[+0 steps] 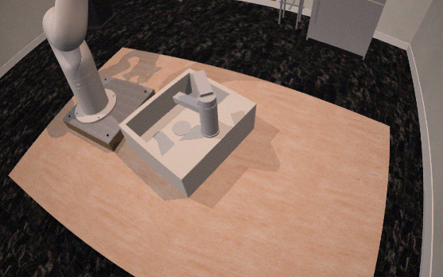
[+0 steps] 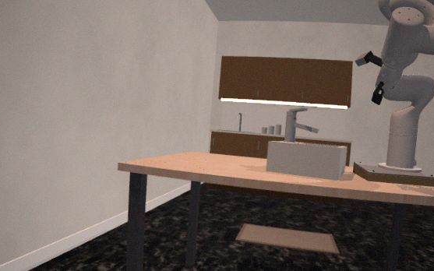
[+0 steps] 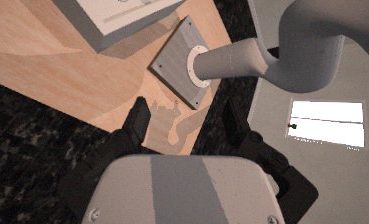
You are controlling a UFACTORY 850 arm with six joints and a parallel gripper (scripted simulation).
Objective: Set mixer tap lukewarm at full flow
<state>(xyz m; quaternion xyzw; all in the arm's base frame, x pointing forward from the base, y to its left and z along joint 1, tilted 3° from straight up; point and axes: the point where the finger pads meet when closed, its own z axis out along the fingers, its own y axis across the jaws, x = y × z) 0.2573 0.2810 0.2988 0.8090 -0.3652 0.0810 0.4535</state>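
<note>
The flat lever is 22 cm ahead of my hand, 34 cm to the right of it and 6 cm below it. Round my hand: grey mixer tap 23 cm ahead, 35 cm to the right, 10 cm below; then grey sink basin 14 cm ahead, 32 cm to the right, 29 cm below.
</note>
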